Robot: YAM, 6 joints.
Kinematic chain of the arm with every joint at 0, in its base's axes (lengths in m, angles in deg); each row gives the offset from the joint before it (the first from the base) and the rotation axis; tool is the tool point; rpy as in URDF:
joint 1: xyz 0 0 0.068 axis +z
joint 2: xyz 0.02 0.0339 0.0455 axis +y
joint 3: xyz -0.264 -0.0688 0 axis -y
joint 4: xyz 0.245 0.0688 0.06 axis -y
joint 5: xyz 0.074 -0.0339 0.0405 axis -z
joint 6: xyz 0.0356 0 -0.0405 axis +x
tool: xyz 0 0 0 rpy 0 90 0
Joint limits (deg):
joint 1: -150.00..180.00
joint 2: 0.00..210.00
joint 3: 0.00..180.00
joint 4: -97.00..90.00
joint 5: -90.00..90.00
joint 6: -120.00..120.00
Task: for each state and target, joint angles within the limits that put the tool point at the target. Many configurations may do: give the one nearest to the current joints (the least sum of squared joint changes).
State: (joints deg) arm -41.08 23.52 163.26 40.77 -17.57 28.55
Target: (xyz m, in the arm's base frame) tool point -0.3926 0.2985 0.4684
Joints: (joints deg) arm -36.50 33.85 161.63 24.31 -10.40 28.55
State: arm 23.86 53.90 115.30 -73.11 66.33 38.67
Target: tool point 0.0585 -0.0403 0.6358
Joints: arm -6.76 71.17 137.26 -49.99 68.55 38.67
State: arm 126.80 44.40 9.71 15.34 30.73 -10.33
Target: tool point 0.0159 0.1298 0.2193
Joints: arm 93.44 22.36 8.94 15.62 41.65 -10.33
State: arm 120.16 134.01 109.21 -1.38 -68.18 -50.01
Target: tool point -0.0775 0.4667 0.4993
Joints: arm 95.84 124.71 141.36 9.36 -56.25 -50.01
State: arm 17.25 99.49 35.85 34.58 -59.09 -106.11
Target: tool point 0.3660 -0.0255 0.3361
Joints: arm -8.55 91.88 64.12 39.82 -55.03 -106.11
